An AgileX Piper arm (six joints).
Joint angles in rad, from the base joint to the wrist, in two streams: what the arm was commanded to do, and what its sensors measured. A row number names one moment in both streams.
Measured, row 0:
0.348, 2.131, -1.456, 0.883, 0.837, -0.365
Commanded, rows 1 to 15:
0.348, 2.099, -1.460, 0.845, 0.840, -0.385
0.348, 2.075, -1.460, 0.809, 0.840, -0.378
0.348, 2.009, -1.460, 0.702, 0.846, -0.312
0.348, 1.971, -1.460, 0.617, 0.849, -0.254
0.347, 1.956, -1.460, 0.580, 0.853, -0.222
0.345, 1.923, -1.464, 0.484, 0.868, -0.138
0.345, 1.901, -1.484, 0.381, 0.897, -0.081
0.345, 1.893, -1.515, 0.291, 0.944, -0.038
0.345, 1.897, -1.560, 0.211, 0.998, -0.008
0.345, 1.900, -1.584, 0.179, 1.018, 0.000
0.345, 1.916, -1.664, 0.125, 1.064, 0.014
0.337, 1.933, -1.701, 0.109, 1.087, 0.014
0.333, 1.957, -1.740, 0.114, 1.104, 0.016
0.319, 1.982, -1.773, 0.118, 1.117, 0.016
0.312, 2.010, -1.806, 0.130, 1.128, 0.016
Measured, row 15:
0.326, 1.973, -1.768, 0.128, 1.105, 0.007
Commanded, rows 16 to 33:
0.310, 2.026, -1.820, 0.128, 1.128, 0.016
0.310, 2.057, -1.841, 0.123, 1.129, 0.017
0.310, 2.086, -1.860, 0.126, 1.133, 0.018
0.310, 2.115, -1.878, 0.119, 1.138, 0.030
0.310, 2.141, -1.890, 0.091, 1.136, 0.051
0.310, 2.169, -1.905, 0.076, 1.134, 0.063
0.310, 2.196, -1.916, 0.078, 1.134, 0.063
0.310, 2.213, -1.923, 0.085, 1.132, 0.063
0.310, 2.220, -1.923, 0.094, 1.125, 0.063
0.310, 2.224, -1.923, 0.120, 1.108, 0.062
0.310, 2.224, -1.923, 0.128, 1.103, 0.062
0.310, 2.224, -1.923, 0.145, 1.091, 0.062
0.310, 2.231, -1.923, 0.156, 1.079, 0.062
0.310, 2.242, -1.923, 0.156, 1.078, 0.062
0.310, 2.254, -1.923, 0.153, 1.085, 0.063
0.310, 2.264, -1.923, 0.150, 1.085, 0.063
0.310, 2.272, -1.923, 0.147, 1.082, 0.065
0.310, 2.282, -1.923, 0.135, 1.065, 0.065
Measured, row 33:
0.313, 2.270, -1.919, 0.149, 1.079, 0.056
